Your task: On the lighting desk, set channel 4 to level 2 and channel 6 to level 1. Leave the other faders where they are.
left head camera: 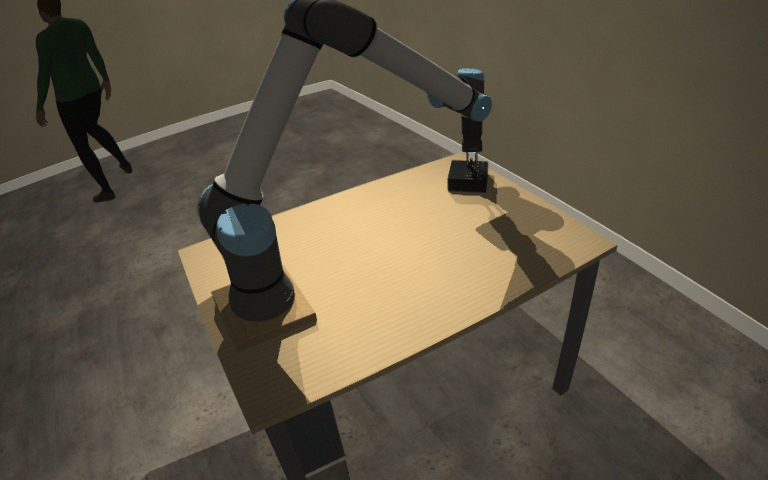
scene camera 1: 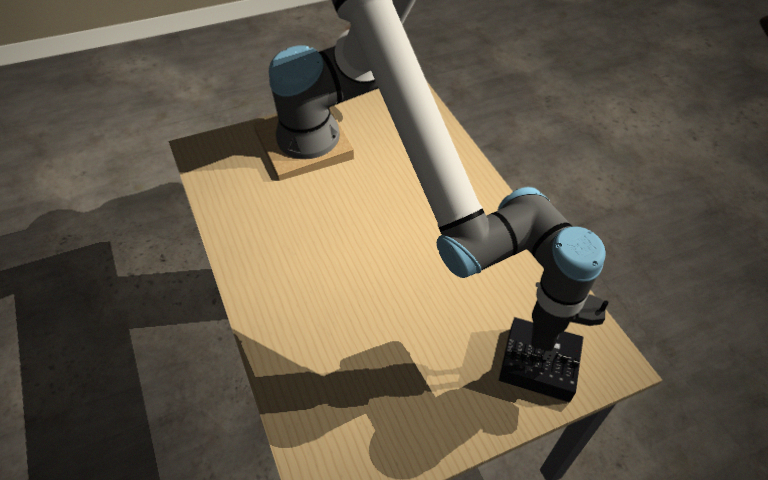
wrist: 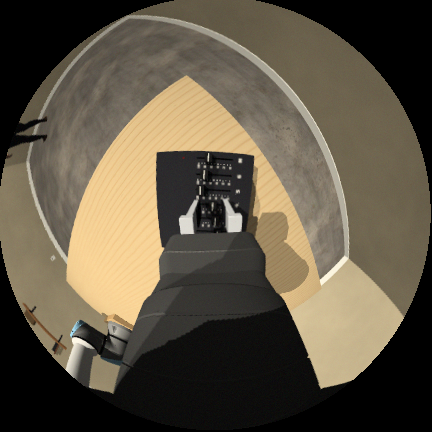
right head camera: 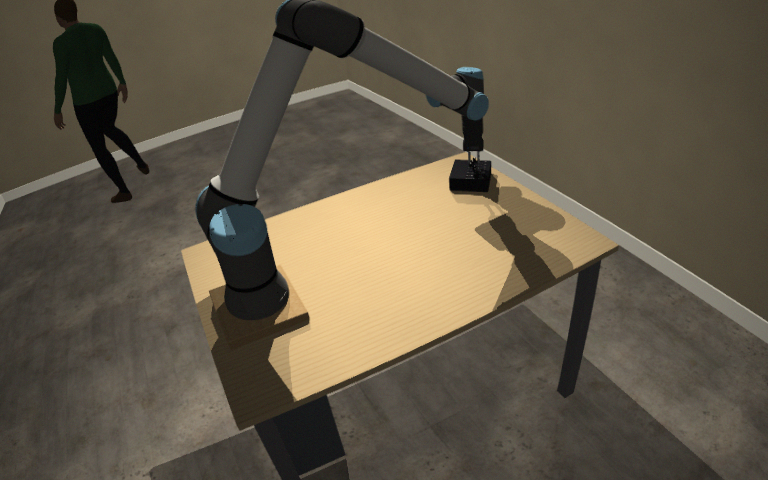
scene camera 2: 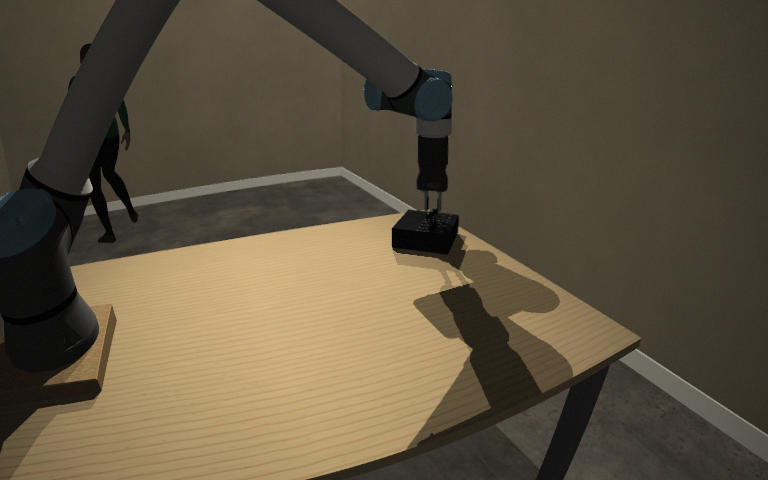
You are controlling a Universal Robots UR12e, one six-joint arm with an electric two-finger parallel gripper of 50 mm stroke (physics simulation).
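Places are measured from the arm's base along level axes (x ahead, y left, z up), in metres.
Pixels of known places: gripper, between the fingertips: (left head camera: pixel 471 162) (scene camera 1: pixel 548 352) (wrist: pixel 210 207) (right head camera: pixel 474 161) (scene camera 2: pixel 432 210); arm's base, origin of its link: (left head camera: pixel 262 297) (scene camera 1: pixel 308 136) (wrist: pixel 121 328) (right head camera: pixel 257 296) (scene camera 2: pixel 55 339).
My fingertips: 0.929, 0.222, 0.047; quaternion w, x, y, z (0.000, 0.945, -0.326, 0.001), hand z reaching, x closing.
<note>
For each thing: its middle in the pictures, then the offset to it from my fingertips, as dx, dy, dz. Level surfaces: height alone.
- lighting desk, middle of its body: (wrist: pixel 202 201) (scene camera 1: pixel 541 357) (scene camera 2: pixel 426 228) (right head camera: pixel 470 174) (left head camera: pixel 468 174) -0.013, +0.005, -0.050
- fader cap, middle of its body: (wrist: pixel 212 205) -0.001, -0.004, -0.022
- wooden table, height of its surface: dz -0.084
The lighting desk (left head camera: pixel 459 183) (right head camera: pixel 467 184) (scene camera 1: pixel 535 385) (scene camera 2: pixel 417 238) (wrist: pixel 172 192) is a black box with a row of sliding faders on top. In the wrist view three dark fader caps, a far one (wrist: pixel 209 158), a second (wrist: pixel 204 175) and a third (wrist: pixel 201 190), show beyond the fingers. My gripper (left head camera: pixel 471 164) (right head camera: pixel 474 162) (scene camera 2: pixel 432 211) (wrist: pixel 210 207) is open, points down and has its fingertips low at the desk's top. Another fader cap (wrist: pixel 213 206) stands between the fingers, with nothing gripped. The channel numbers are too small to read surely. My gripper body hides the nearest part of the desk.
The desk stands near the far corner of the wooden table (left head camera: pixel 368 254) (right head camera: pixel 368 254) (scene camera 1: pixel 317 254) (scene camera 2: pixel 254 339) (wrist: pixel 120 215). The arm's base stands on a wooden block (left head camera: pixel 303 311) (scene camera 1: pixel 314 164) at the other end. A person in green (left head camera: pixel 67 62) (right head camera: pixel 87 62) is on the floor beyond the table.
</note>
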